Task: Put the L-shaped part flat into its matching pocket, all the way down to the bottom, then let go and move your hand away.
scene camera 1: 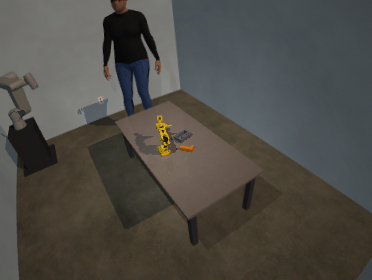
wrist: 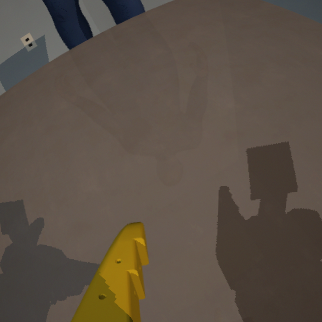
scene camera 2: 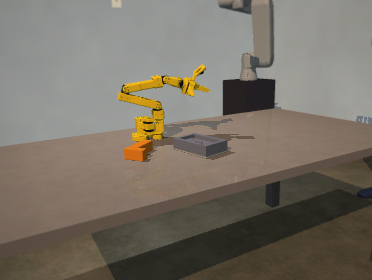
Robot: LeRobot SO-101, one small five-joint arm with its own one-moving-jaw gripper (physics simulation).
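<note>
The orange L-shaped part (scene camera 1: 187, 148) (scene camera 2: 135, 154) lies flat on the table, near the base of my arm and outside the grey tray. The grey tray with the pocket (scene camera 1: 182, 139) (scene camera 2: 196, 147) stands on the table beside the part, with a gap between them. The pocket's outline is too small to make out. My gripper (scene camera 1: 167, 125) (scene camera 2: 201, 91) is fully open and empty, held high above the table, away from the part. In the wrist view one notched jaw (wrist: 127, 260) shows over the table top; the part and the tray do not show there.
The table (scene camera 1: 210, 185) (scene camera 2: 75, 200) bears my yellow arm (scene camera 1: 163, 140) (scene camera 2: 142, 100). Shadows of the arm fall on the table top. A person (scene camera 1: 131, 45) stands behind the table's far end. A grey robot arm (scene camera 1: 19, 100) (scene camera 2: 262, 32) stands on a black pedestal (scene camera 1: 31, 145) (scene camera 2: 248, 97) off the table.
</note>
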